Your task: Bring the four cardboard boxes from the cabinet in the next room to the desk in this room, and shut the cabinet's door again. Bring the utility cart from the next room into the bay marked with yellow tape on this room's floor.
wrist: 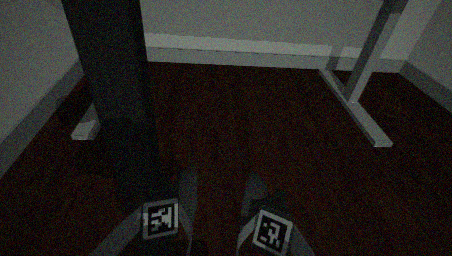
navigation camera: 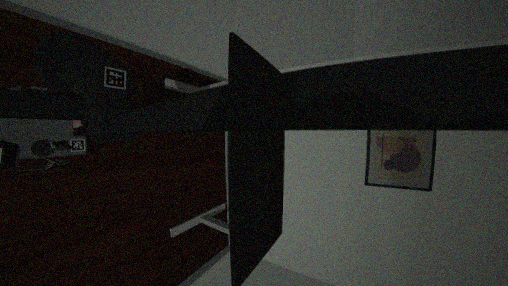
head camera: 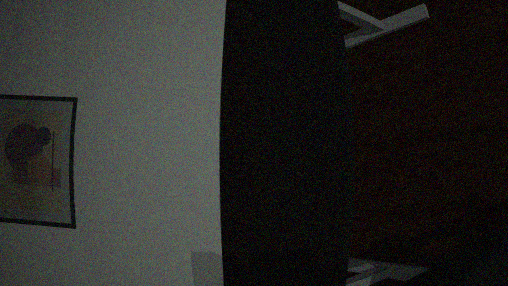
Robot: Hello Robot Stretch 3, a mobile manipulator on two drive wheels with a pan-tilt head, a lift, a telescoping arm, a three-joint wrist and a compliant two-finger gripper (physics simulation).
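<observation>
The desk (head camera: 285, 140) (navigation camera: 256, 175) shows sideways in the head and navigation views as a dark slab against a pale wall, with light feet on the floor side. Its light metal leg and foot (wrist: 357, 110) show at the right of the wrist view. My gripper (wrist: 221, 188) is open and empty, above the dark red floor and low in front of the desk legs. The cardboard boxes, the cabinet, the utility cart and the yellow tape do not show in these views. The pictures are dark and grainy.
A framed picture (head camera: 35, 165) (navigation camera: 401, 160) hangs on the wall. A dark upright column (wrist: 115, 90) stands left of my gripper in the wrist view. Pale baseboards (wrist: 235, 52) edge the floor behind the desk legs. Parts of my body with square markers (navigation camera: 115, 78) show in the navigation view.
</observation>
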